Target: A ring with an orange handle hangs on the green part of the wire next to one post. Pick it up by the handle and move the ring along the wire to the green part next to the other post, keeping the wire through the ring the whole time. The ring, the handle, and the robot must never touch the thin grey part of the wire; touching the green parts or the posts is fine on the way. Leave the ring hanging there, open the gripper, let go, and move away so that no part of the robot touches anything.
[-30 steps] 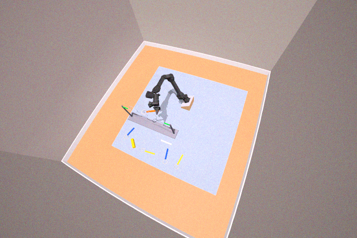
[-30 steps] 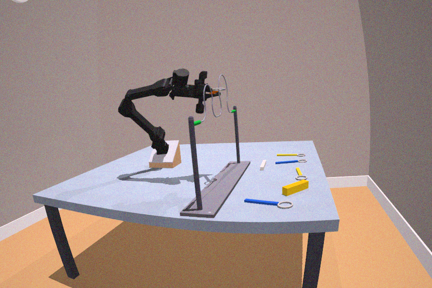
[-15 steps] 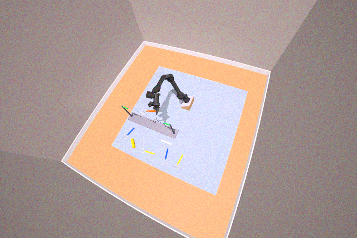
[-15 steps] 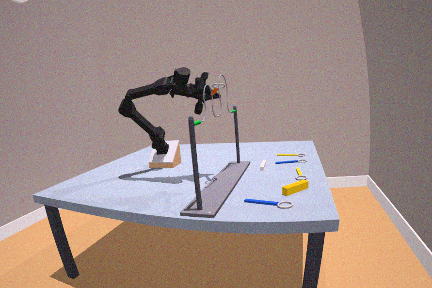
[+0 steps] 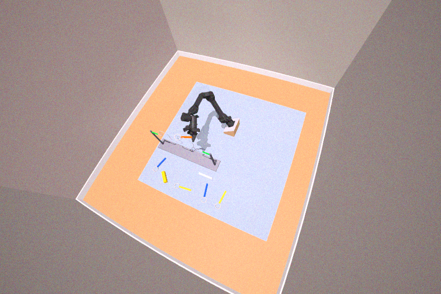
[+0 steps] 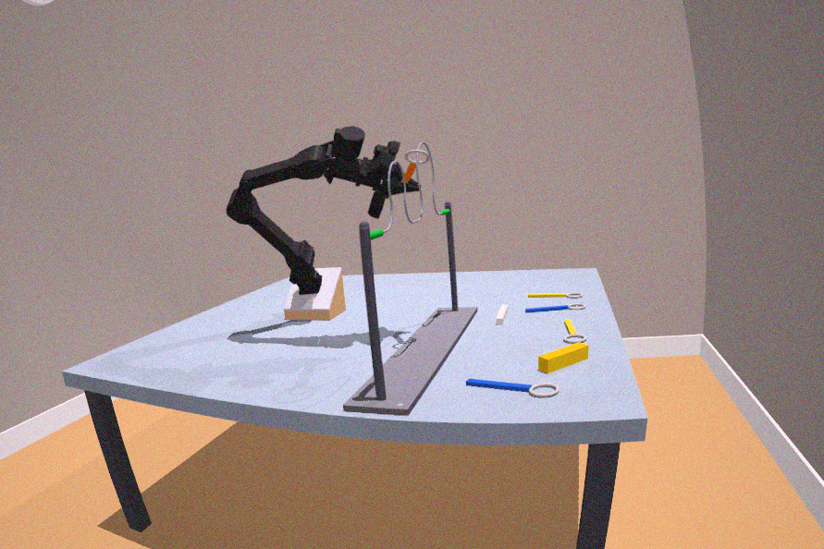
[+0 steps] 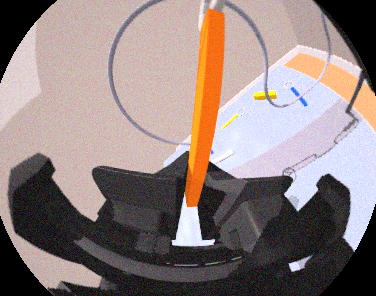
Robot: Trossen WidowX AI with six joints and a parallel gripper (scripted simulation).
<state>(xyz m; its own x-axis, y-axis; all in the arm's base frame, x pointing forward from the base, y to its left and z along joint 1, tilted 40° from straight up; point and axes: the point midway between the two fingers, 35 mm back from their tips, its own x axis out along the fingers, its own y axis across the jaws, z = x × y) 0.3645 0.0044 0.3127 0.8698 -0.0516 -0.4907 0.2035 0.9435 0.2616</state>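
My gripper tip is 70 mm to the left of the ring with orange handle and 50 mm below it. Round my gripper tip: yellow block: 300 mm ahead, 260 mm to the right, 330 mm below; ring with blue handle: 220 mm ahead, 380 mm to the right, 340 mm below; white bar: 170 mm ahead, 110 mm to the left, 330 mm below.
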